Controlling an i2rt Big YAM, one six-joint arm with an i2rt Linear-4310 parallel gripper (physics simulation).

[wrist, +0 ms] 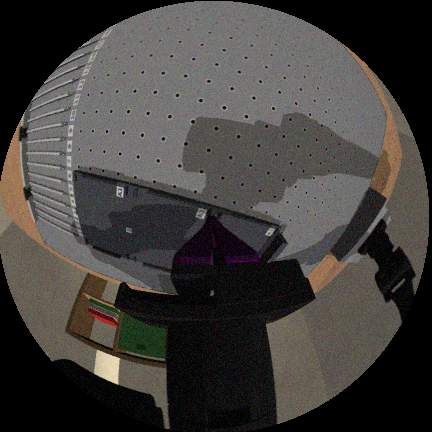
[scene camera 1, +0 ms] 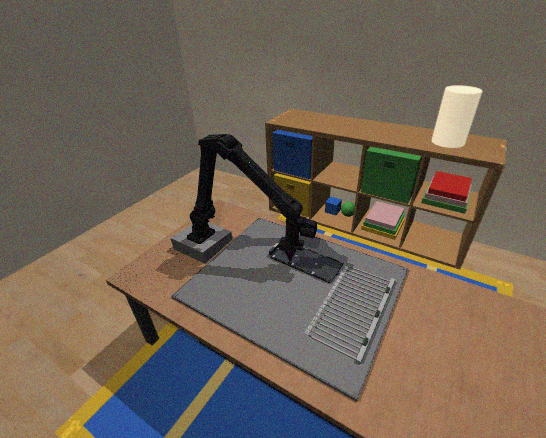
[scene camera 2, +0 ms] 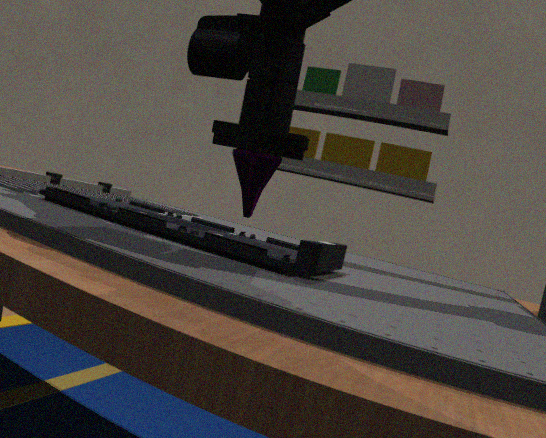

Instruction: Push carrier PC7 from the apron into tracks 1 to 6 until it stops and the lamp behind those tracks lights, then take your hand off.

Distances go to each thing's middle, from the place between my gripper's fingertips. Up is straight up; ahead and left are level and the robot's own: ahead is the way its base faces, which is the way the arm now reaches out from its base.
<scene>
The carrier PC7 [scene camera 2: 275, 255] is 4 cm ahead of my hand, 6 cm to the left of it and 2 cm below it.
</scene>
